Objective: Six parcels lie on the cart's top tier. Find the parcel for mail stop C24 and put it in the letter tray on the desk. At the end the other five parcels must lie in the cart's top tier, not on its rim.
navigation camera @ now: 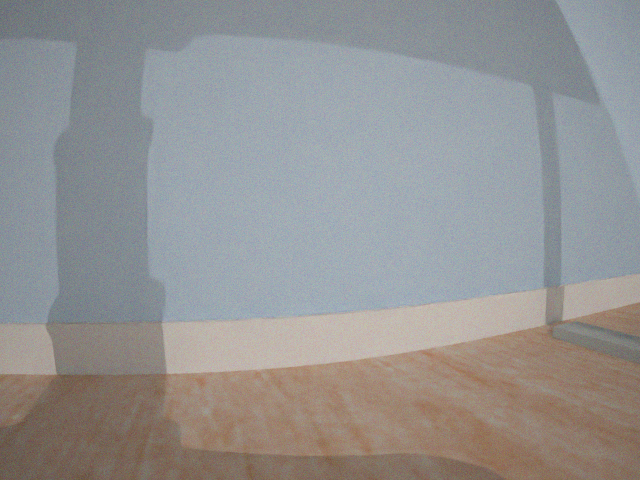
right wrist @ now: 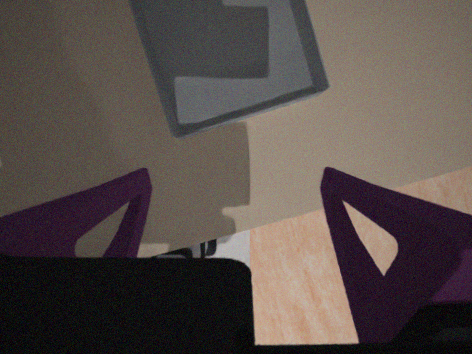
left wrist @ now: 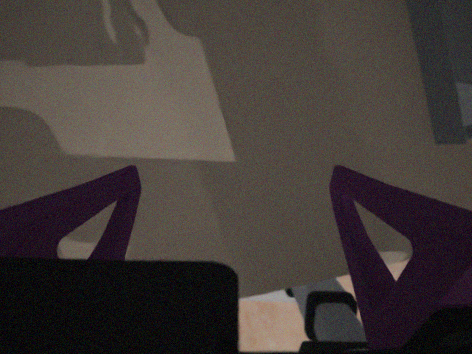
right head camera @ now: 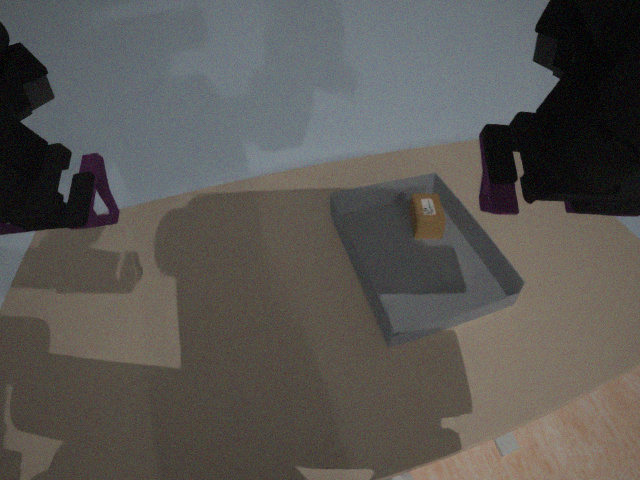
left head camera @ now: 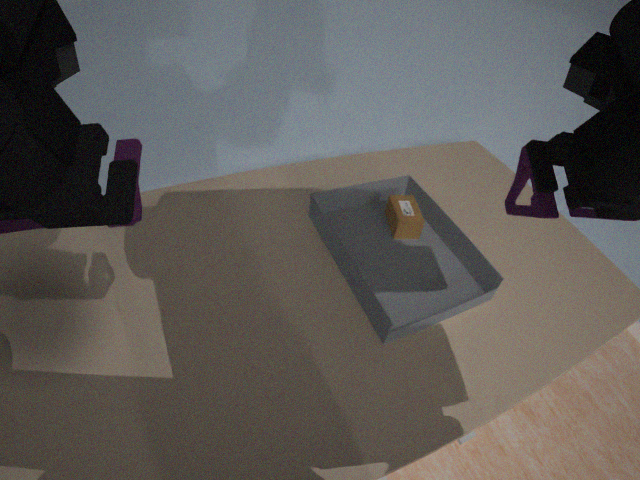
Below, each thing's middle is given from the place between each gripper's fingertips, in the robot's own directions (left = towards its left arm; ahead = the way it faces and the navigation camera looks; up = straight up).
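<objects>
The grey letter tray [right head camera: 415, 287] is 24 cm ahead of my right hand, 3 cm to the left of it and 30 cm below it. As for my left gripper, it is 30 cm above the tray, 24 cm short of it and 42 cm to the left of it.
</objects>
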